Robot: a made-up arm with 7 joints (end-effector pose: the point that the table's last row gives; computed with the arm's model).
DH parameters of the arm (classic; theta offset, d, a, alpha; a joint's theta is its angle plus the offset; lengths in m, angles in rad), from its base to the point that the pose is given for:
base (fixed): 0 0 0 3.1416
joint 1: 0 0.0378 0.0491 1.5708
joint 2: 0 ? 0.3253 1.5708
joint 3: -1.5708 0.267 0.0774 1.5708
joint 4: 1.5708 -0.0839 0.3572 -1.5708
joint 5: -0.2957 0 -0.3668 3.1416
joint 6: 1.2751 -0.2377 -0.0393 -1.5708
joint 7: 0.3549 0 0.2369 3.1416
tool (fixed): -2.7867 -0.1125 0 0
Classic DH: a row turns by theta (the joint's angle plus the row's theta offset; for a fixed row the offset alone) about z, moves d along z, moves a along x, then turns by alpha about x.
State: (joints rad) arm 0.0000 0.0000 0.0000 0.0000 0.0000 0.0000 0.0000
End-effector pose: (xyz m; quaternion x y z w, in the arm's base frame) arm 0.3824 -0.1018 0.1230 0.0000 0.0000 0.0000 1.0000
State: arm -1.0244 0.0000 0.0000 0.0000 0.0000 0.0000 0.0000
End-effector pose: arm 0.2856 0.2738 0.1230 0.0000 0.0000 0.4901 0.8717
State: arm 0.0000 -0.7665 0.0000 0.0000 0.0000 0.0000 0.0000
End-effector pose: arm 0.1776 -0.1018 0.3092 0.0000 -0.3739 0.0000 0.9275
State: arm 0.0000 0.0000 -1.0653 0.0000 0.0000 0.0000 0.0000
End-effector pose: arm 0.5905 -0.2339 0.1230 0.0000 0.0000 -0.5078 0.8615
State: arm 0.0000 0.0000 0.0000 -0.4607 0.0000 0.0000 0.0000
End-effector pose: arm 0.3824 -0.0879 0.2764 0.2283 0.0000 0.0000 0.9736
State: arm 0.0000 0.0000 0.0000 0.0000 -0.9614 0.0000 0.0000
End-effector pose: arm 0.7948 -0.1018 0.2589 0.0000 -0.4624 0.0000 0.8867
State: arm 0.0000 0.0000 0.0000 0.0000 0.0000 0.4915 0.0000
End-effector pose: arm 0.4571 -0.1018 0.0500 0.0000 -0.2433 0.0000 0.9700
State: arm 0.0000 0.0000 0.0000 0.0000 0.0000 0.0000 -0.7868
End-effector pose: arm 0.3893 -0.2833 0.1230 0.0000 0.0000 0.3833 0.9236
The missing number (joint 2, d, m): -0.3444
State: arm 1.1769 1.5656 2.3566 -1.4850 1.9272 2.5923 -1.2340
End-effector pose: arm -0.1712 -0.4979 -0.7817 -0.8989 0.4325 -0.0666 0.0201
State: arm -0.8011 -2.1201 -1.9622 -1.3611 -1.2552 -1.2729 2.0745
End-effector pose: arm 0.2974 -0.9514 -0.5194 -0.7266 -0.6440 -0.1391 0.1948
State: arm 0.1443 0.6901 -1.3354 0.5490 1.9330 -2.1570 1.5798
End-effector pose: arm 1.0143 -0.0958 -0.1959 -0.2071 -0.7031 -0.4188 0.5360
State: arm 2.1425 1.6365 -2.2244 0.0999 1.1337 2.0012 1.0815
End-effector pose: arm -0.5718 0.0503 -0.7539 0.6346 -0.6126 0.3820 0.2757
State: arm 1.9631 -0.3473 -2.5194 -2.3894 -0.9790 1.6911 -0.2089
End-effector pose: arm -0.1455 0.5878 0.0464 0.2446 -0.1056 -0.4182 0.8684
